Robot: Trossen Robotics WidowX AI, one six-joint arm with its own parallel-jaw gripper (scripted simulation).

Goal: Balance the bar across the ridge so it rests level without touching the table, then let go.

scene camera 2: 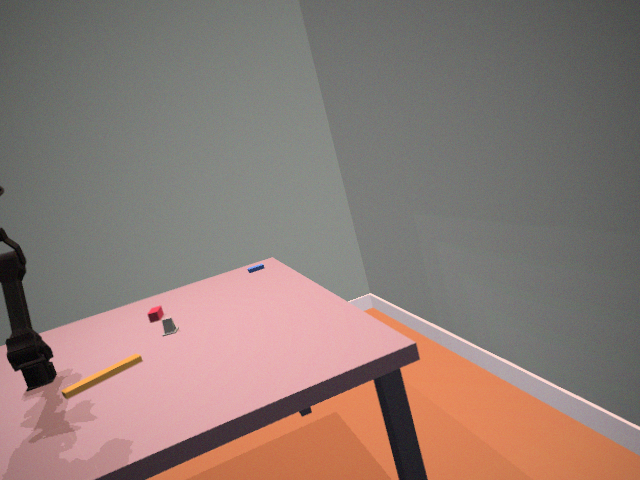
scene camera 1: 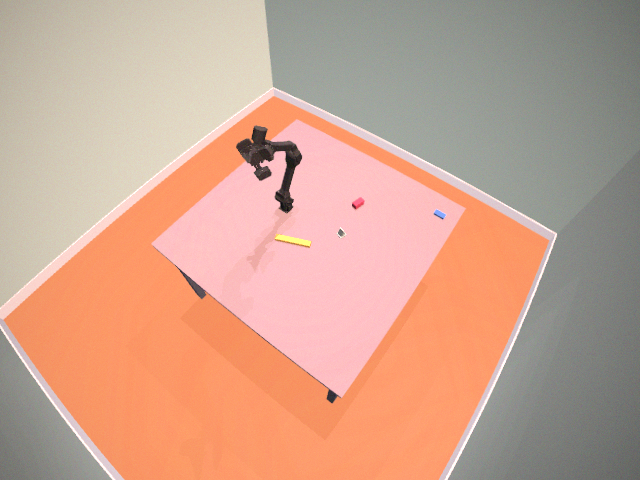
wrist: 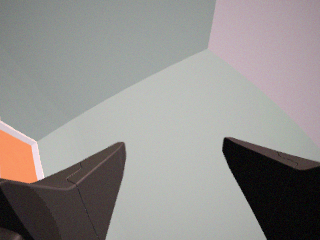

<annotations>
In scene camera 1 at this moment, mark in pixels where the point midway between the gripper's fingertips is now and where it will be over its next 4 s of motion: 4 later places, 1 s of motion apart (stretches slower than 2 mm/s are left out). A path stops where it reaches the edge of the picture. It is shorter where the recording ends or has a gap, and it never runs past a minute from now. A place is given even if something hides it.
The gripper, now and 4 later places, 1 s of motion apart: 253, 169; 270, 237; 286, 232; 287, 239; 287, 237
</annotations>
